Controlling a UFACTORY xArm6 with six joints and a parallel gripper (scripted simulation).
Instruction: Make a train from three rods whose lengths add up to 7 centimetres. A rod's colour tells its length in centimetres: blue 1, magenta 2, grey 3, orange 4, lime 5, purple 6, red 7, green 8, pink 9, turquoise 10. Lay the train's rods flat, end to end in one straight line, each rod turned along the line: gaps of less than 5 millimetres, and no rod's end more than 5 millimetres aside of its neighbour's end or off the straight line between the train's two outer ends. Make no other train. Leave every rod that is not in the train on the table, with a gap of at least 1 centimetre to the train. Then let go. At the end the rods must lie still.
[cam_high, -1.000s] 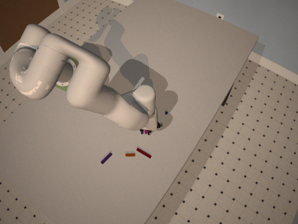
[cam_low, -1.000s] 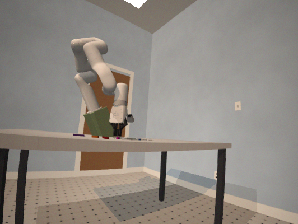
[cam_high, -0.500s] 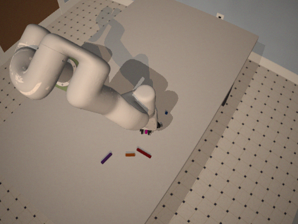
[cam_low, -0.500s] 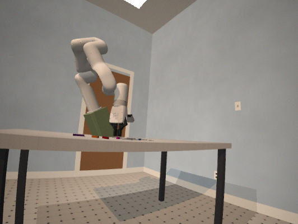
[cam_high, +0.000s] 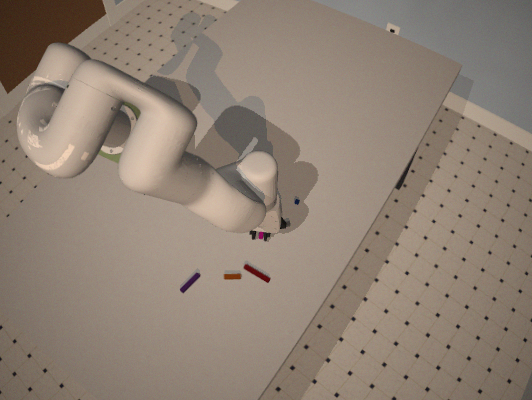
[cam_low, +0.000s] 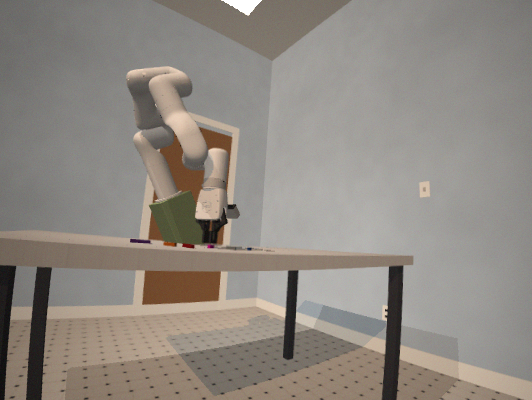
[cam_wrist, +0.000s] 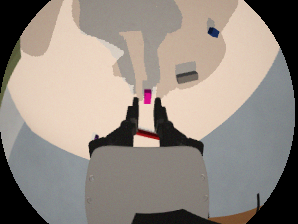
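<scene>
Now: the magenta rod 1 cm to the left of my hand and 3 cm below it. Round my hand: orange rod (1 cm ahead, 13 cm to the right, 3 cm below); then red rod (5 cm ahead, 8 cm to the right, 3 cm below); then grey rod (3 cm ahead, 7 cm to the left, 3 cm below).
</scene>
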